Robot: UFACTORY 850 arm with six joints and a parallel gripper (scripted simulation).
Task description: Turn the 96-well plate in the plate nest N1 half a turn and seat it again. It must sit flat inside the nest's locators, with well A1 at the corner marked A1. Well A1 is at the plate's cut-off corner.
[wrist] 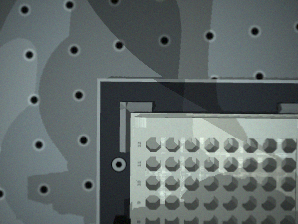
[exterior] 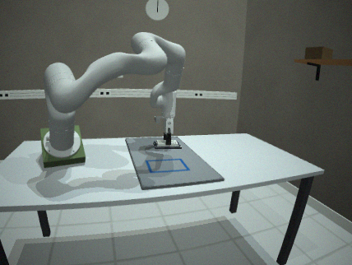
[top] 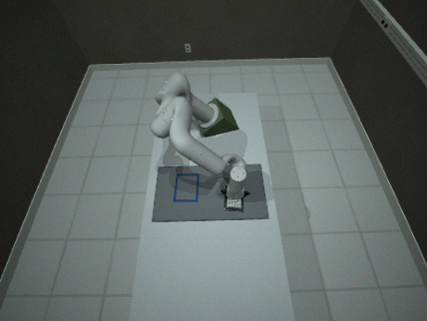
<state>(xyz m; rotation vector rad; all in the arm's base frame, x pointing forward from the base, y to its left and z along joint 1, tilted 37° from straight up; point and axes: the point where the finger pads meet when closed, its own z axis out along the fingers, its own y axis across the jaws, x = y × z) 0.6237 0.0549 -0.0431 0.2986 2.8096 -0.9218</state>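
Now: the white 96-well plate 10 mm below my hand. The rest, counted from my hand: dark plate nest N1: 30 mm below.
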